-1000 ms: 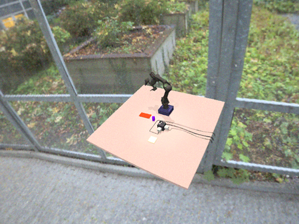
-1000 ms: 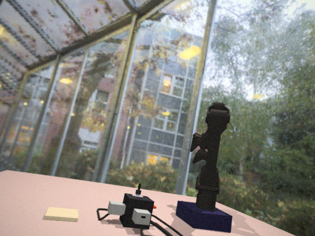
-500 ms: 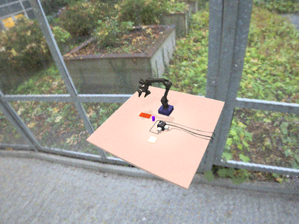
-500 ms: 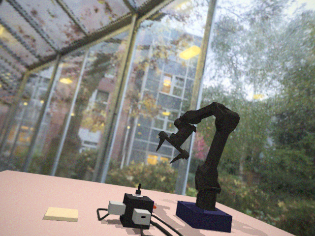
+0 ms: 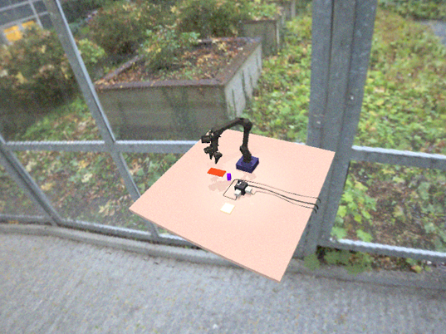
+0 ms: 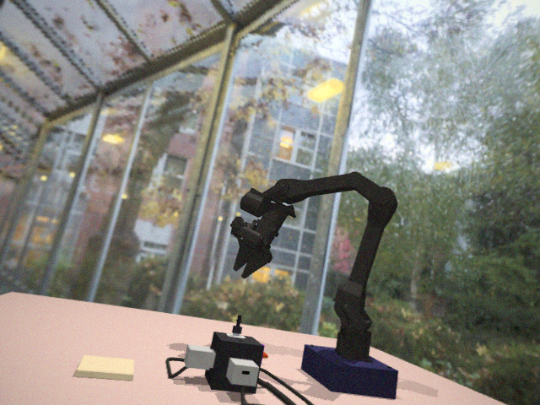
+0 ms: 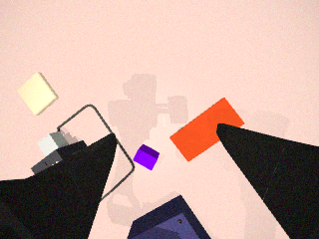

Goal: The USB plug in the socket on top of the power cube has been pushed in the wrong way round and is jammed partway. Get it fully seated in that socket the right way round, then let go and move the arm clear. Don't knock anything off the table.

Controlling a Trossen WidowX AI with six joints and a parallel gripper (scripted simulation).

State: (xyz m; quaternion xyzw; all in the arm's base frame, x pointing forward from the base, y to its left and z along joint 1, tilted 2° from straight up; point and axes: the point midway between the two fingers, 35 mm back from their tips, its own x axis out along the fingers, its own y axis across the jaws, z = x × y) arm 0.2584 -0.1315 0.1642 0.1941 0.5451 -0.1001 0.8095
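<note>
The grey USB plug is 1 cm ahead of my gripper tip, 25 cm to the left of it and 9 cm below it. Also, from my gripper tip: purple block: 5 cm behind, 9 cm to the left, 16 cm below; socket: 1 cm ahead, 25 cm to the left, 12 cm below; red flat piece: 6 cm behind, 6 cm to the right, 18 cm below.
</note>
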